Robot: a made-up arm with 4 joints.
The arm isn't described. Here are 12 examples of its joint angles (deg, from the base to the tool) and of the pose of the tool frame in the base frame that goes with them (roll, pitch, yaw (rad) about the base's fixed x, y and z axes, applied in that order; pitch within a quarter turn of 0, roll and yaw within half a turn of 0; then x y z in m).
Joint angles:
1: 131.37 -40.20 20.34 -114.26
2: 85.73 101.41 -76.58 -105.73
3: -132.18 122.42 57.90 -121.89
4: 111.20 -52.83 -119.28 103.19
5: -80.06 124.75 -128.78 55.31
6: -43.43 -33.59 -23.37 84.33
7: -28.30 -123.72 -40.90 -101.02
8: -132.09 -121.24 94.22 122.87
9: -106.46 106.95 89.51 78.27
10: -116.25 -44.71 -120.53 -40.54
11: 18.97 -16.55 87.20 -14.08
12: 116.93 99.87 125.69 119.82
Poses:
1: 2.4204 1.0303 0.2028 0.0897 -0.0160 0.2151
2: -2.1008 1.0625 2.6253 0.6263 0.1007 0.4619
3: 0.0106 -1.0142 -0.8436 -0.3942 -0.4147 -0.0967
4: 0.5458 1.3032 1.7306 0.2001 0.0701 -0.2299
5: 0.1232 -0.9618 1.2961 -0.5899 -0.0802 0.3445
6: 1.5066 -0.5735 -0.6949 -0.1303 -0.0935 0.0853
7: 0.9635 -1.2419 2.6981 -0.2155 0.2781 -0.4591
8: 2.3873 -0.8454 -0.2234 -0.1819 -0.3161 -0.0622
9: 2.1735 1.2197 0.9197 -0.4168 -0.2949 0.0396
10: 2.8079 -0.6797 2.2435 -0.0261 -0.1587 -0.3342
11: -1.2425 0.0807 -0.5635 -0.0150 0.4513 0.1514
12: 1.1171 0.6529 1.9951 0.4130 -0.0790 0.1176
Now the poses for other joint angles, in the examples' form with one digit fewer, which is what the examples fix.
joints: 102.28 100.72 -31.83 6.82
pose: -1.205 -0.043 -1.674 0.775 0.013 0.309
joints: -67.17 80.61 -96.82 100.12
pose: 2.114 -1.239 -0.967 -0.424 0.025 0.400
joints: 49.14 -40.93 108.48 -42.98
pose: -1.277 0.263 -1.569 0.249 0.385 0.076
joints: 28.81 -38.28 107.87 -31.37
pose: -1.263 0.183 -1.022 0.086 0.451 0.075
